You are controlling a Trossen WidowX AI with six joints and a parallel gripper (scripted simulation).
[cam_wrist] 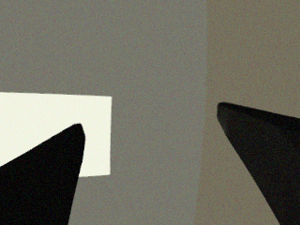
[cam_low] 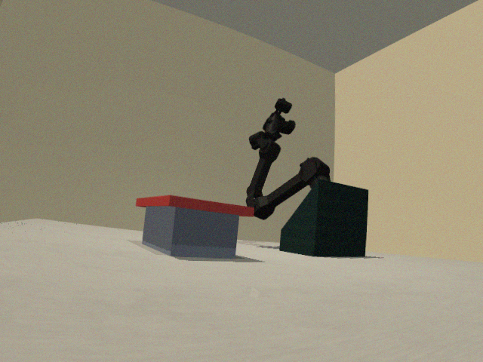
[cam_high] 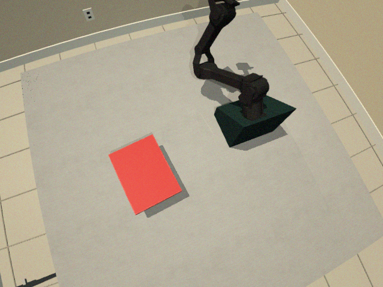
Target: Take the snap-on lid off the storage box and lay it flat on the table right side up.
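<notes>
The red lid is 51 cm below my gripper tip, 50 cm ahead of it and 38 cm to the left of it. The rest, counted from my gripper tip: grey-blue storage box: 56 cm below, 50 cm ahead, 38 cm to the left.
</notes>
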